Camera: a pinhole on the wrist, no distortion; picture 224 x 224 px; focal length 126.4 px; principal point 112.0 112.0 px. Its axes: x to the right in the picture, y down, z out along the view. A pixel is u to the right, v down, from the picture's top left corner.
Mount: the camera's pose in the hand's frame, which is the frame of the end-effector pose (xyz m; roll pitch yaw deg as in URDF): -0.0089 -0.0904 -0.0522 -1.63 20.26 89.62
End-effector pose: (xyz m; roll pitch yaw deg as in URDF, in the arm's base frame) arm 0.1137 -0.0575 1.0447 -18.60 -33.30 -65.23
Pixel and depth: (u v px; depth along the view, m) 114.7 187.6 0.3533
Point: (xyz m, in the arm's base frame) 0.0886 0.2898 1.1231
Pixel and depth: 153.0 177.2 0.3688
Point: 0.1977 0.2856 1.0866
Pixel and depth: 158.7 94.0 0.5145
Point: 0.4069 0.1885 1.2925
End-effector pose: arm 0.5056 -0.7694 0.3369 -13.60 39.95 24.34
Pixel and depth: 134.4 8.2 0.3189
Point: 0.7474 -0.5207 0.3409
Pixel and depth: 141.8 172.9 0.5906
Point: 0.3696 -0.4557 0.8229
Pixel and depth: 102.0 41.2 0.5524
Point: 0.9031 -0.3983 0.5070
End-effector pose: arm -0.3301 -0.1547 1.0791 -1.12 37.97 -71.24
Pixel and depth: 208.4 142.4 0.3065
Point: -0.0984 -0.0977 1.2504
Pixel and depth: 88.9 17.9 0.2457
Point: -0.2889 -0.4096 1.1335
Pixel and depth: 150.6 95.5 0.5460
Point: 0.0105 -0.3391 1.3634
